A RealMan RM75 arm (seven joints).
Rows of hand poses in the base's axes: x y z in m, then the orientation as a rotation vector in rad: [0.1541 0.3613 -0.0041 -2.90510 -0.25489 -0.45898]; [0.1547 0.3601 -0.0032 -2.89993 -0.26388 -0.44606]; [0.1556 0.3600 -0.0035 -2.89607 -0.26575 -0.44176]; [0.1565 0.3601 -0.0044 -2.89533 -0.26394 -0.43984]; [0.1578 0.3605 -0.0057 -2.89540 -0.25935 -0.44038]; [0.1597 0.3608 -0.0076 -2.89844 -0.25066 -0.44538]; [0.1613 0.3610 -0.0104 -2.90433 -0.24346 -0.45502]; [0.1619 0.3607 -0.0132 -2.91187 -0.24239 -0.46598]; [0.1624 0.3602 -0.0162 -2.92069 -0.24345 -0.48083]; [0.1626 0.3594 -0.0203 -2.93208 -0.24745 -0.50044]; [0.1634 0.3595 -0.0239 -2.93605 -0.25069 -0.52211]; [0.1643 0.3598 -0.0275 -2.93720 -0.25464 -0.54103]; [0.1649 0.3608 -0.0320 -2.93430 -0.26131 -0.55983]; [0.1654 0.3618 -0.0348 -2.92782 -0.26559 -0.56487]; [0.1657 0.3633 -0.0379 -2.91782 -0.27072 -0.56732]
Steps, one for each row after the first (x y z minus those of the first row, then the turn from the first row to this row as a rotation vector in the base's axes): [0.0006 -0.0012 0.0009 0.00443 0.00794 0.00799]; [0.0015 -0.0013 0.0006 0.00817 0.01063 0.01036]; [0.0024 -0.0012 -0.0003 0.00938 0.01204 0.00950]; [0.0037 -0.0008 -0.0016 0.01012 0.01200 0.00646]; [0.0056 -0.0005 -0.0035 0.00837 0.00931 -0.00023]; [0.0072 -0.0003 -0.0063 0.00317 0.00346 -0.00692]; [0.0078 -0.0006 -0.0091 -0.00490 -0.00366 -0.01006]; [0.0083 -0.0011 -0.0121 -0.01498 -0.01346 -0.01240]; [0.0085 -0.0019 -0.0162 -0.02861 -0.02651 -0.01379]; [0.0093 -0.0018 -0.0198 -0.03522 -0.04104 -0.01439]; [0.0102 -0.0015 -0.0234 -0.03907 -0.05385 -0.01376]; [0.0108 -0.0005 -0.0279 -0.03960 -0.06690 -0.01060]; [0.0113 0.0005 -0.0307 -0.03470 -0.07082 -0.00703]; [0.0116 0.0020 -0.0338 -0.02628 -0.07324 -0.00196]
